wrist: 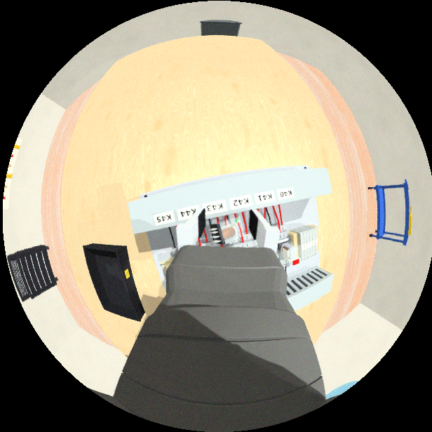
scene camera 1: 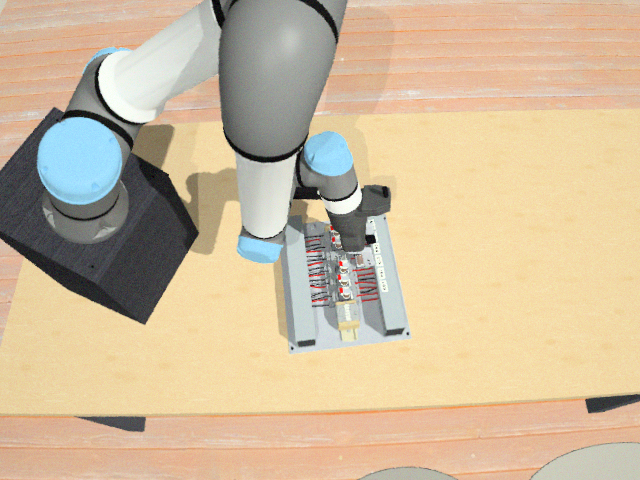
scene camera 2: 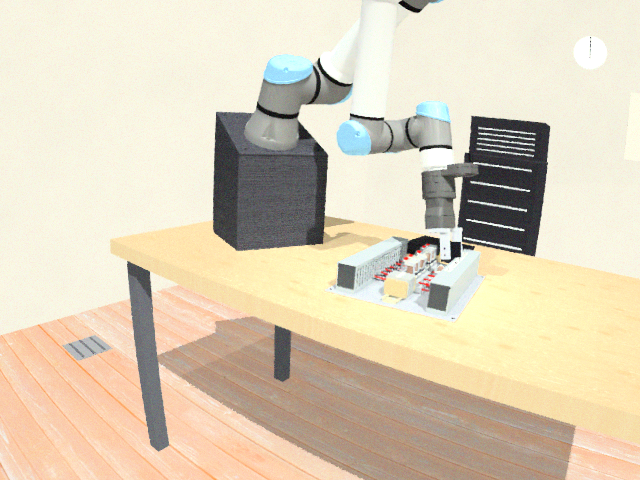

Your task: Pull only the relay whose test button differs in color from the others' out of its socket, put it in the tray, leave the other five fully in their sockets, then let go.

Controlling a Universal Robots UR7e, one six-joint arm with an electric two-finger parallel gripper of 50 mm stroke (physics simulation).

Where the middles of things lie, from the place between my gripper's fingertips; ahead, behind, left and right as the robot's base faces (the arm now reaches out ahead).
Now: hand 60 mm past the panel [scene camera 1: 328, 337], 60 mm above it and 40 mm to the left of it.
